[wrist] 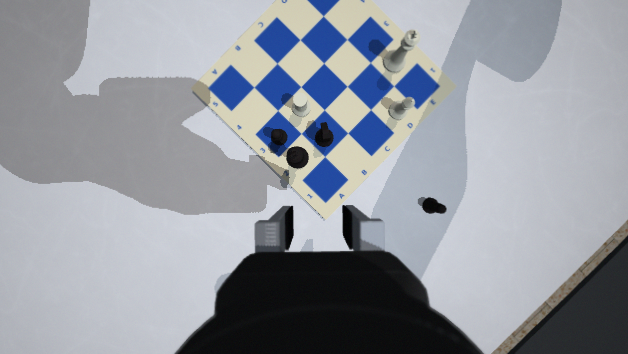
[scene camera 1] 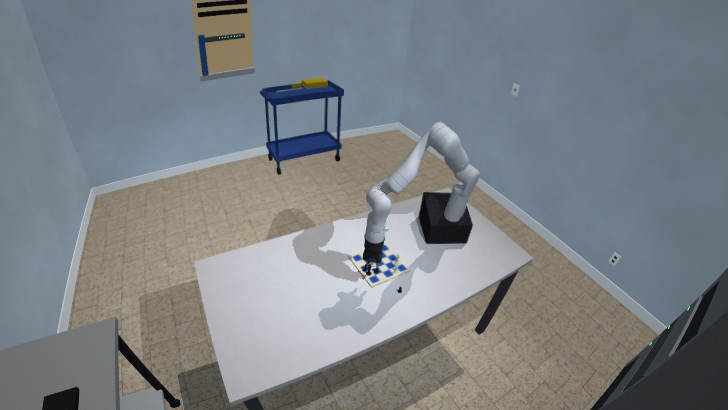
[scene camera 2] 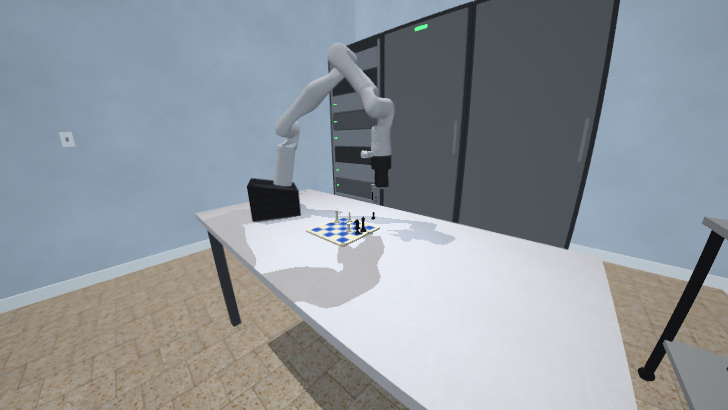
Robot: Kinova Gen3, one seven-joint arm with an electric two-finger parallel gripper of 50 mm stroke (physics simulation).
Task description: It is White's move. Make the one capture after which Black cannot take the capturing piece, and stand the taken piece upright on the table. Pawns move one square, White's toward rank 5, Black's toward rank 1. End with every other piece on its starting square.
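Places are measured from the arm's base along level axes (x ahead, y left, z up), in centimetres.
Pixels of known places: gripper, fingertip midpoint: [wrist: 317, 220] [scene camera 1: 372, 265] [scene camera 2: 375, 201]; arm's base at its link origin: [scene camera 1: 452, 215] [scene camera 2: 282, 184].
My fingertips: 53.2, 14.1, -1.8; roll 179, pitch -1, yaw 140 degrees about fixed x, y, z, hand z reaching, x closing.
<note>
Ahead of a thing's pixels: the offset from my fingertips to its top centre, as dx, dy, dz.
My open, empty gripper [scene camera 1: 370, 264] [scene camera 2: 375, 196] [wrist: 318, 227] hangs high above the table, near the board's A1 corner in the wrist view. On the blue-and-cream board {-9.4, -9.4, -11.5} [scene camera 2: 324, 237] [wrist: 376, 161], a black king {-1.7, -5.2, -5.2} [scene camera 2: 363, 224] [wrist: 297, 157] stands on A2, a black pawn {-1.6, -8.4, -8.3} [wrist: 278, 136] on A3, a black knight {-5.6, -5.0, -7.6} [wrist: 324, 136] on B2. A white rook {-5.8, -9.3, -8.2} [scene camera 2: 348, 227] [wrist: 301, 106] stands on B3, a small white piece, seemingly a bishop {-14.1, -1.8, -7.2} [scene camera 2: 349, 216] [wrist: 398, 109], on D1, a white king {-17.4, -6.4, -5.2} [scene camera 2: 336, 215] [wrist: 395, 61] on E2. Another black pawn {-10.0, +9.4, -8.9} [scene camera 1: 399, 289] [scene camera 2: 373, 215] [wrist: 430, 205] stands upright on the table.
The black king, knight, A3 pawn and white rook stand close together. The table pawn is off the board's lettered A-to-E side. The arm's black base block [scene camera 1: 444, 219] [scene camera 2: 274, 199] sits at the table's end. A blue cart [scene camera 1: 303, 96] stands by the wall.
</note>
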